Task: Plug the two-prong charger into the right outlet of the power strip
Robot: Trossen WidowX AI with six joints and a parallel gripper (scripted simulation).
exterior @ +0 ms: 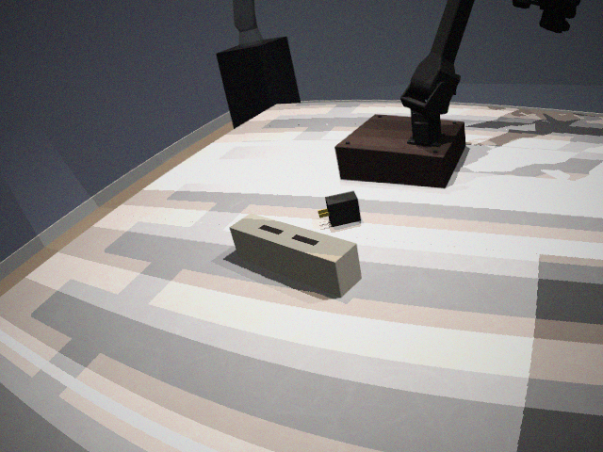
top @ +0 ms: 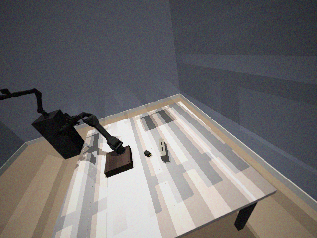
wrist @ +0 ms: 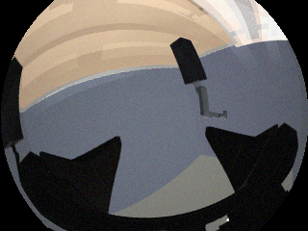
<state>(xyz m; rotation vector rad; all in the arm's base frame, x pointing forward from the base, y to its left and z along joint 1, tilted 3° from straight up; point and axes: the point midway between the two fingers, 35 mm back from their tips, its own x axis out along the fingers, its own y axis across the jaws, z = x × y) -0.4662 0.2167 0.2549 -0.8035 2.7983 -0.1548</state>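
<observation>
Now: gripper tip 72 cm short of the two-prong charger, 31 cm to the left of it and 27 cm above it.
</observation>
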